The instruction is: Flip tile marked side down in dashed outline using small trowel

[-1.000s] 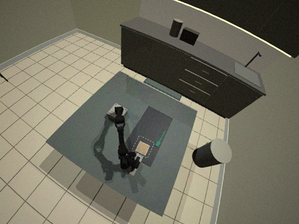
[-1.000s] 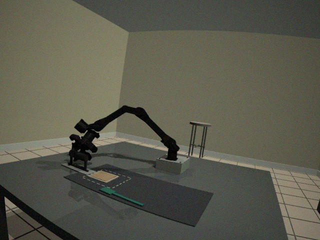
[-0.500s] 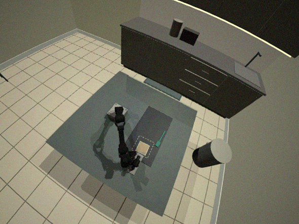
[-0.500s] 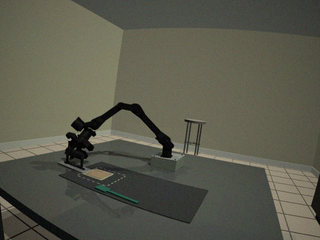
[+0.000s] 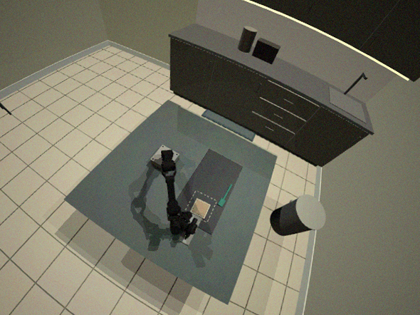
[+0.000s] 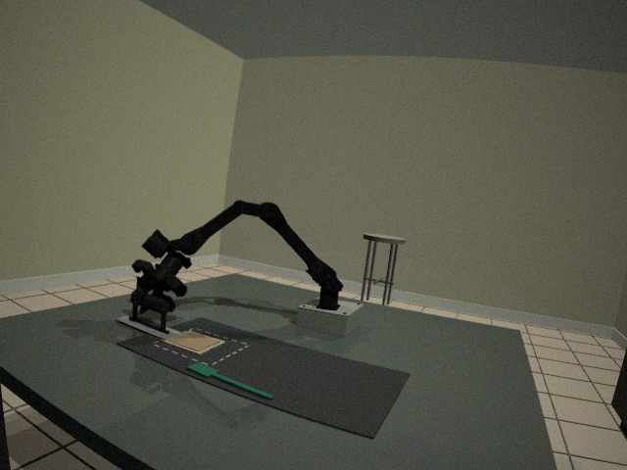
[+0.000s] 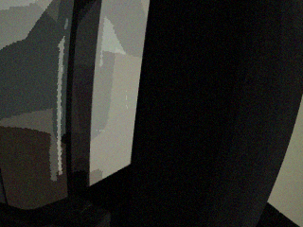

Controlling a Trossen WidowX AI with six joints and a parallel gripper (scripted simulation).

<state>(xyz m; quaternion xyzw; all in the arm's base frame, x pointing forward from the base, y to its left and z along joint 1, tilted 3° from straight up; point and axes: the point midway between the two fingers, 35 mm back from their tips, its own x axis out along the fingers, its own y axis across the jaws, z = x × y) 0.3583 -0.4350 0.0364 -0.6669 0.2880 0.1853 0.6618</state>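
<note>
The green flat tool lies 330 mm to the left of my gripper tip, 140 mm ahead of it and 50 mm below it. Also, from my gripper tip: tile (180 mm to the left, 50 mm below); then dark mat (380 mm to the left, 70 mm below, 10 mm ahead); then trowel (20 mm behind, 10 mm below).
</note>
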